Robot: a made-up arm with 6 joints.
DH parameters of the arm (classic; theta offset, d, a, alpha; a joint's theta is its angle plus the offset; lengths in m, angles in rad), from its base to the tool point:
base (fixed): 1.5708 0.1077 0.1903 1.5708
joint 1: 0 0.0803 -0.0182 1.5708
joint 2: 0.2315 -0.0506 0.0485 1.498
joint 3: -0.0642 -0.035 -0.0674 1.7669
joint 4: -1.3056 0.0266 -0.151 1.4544
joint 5: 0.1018 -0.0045 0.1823 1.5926
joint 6: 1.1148 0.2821 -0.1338 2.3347
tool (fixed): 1.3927 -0.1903 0 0
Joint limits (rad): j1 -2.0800..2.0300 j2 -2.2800..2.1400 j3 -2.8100..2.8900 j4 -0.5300..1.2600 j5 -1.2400..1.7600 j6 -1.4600..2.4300
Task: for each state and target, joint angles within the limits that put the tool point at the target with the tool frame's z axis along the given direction. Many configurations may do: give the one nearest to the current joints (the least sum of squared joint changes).
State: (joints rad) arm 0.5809 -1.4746 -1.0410 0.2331 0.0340 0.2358
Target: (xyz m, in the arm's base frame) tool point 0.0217 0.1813 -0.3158 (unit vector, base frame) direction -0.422 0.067 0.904
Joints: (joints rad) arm 0.5515 -1.5677 -0.4056 0.4389 -0.3625 0.0072
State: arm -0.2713 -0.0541 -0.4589 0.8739 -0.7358 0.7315
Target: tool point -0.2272 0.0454 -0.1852 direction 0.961 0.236 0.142
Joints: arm -0.4643 0.2230 -0.0180 0.6633 -0.6410 0.8777
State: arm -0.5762 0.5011 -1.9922 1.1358 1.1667 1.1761
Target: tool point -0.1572 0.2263 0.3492 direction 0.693 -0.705 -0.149
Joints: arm -0.8193 0.4483 -2.0371 1.2600 1.1226 1.9706
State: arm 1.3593 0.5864 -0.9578 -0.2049 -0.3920 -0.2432
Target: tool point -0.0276 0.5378 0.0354 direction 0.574 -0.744 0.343
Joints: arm 1.3403 1.3145 -0.1969 -0.2169 0.0221 -1.2380
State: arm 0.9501 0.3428 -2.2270 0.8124 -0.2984 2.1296
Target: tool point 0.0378 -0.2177 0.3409 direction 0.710 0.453 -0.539
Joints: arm 1.2619 0.3962 -2.8100 0.4223 -0.1712 1.6678
